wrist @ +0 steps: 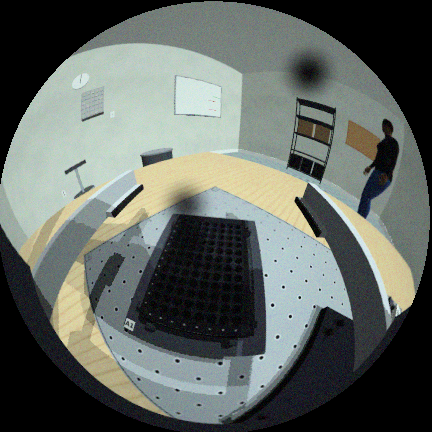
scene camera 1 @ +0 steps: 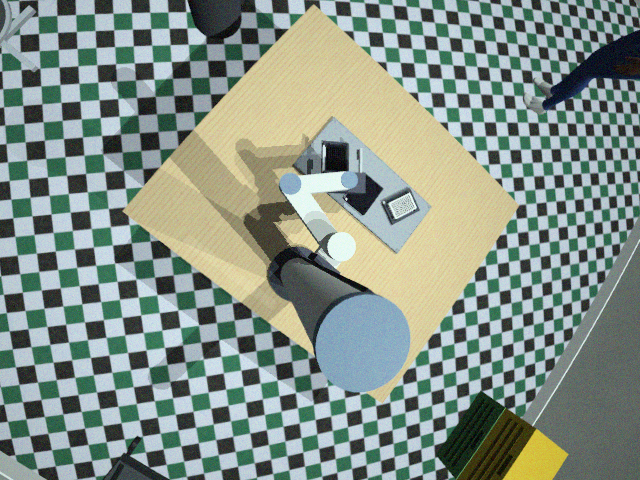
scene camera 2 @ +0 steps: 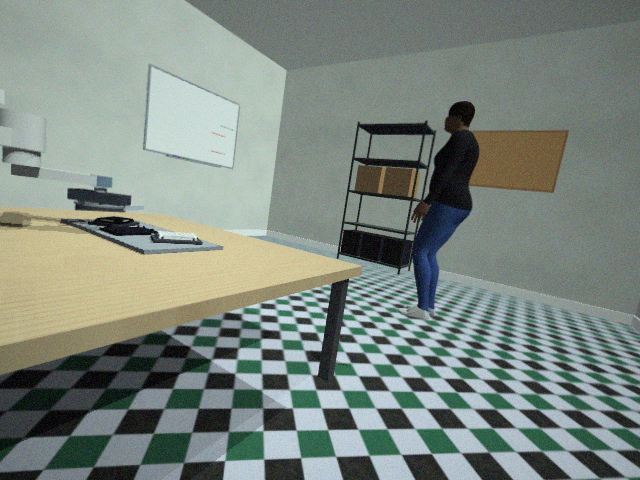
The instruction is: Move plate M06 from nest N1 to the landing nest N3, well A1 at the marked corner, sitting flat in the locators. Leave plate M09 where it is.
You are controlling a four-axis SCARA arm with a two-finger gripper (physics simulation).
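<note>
A black well plate (scene camera 1: 337, 156) (scene camera 2: 112, 221) (wrist: 200, 275) sits in a dark nest at one end of the grey perforated board. An A1 label (wrist: 129, 324) marks that nest's near left corner in the wrist view. A dark nest (scene camera 1: 366, 196) (scene camera 2: 126, 229) (wrist: 325, 350) in the middle of the board holds no plate. A white well plate (scene camera 1: 402, 206) (scene camera 2: 176, 236) sits in the nest at the other end. Plate and nest names are not legible. My gripper (scene camera 1: 341, 156) (wrist: 216, 178) is open and empty above the black plate, its fingers wide apart on either side; scene camera 2 shows it above the board.
The grey board (scene camera 1: 398, 240) (scene camera 2: 149, 249) (wrist: 300, 280) lies on the wooden table (scene camera 1: 320, 67) (scene camera 2: 248, 273). The arm's base column (scene camera 1: 361, 341) stands at the table's near corner. A person (scene camera 2: 447, 206) (wrist: 382, 160) stands beyond the table, near a black shelf rack (scene camera 2: 395, 128).
</note>
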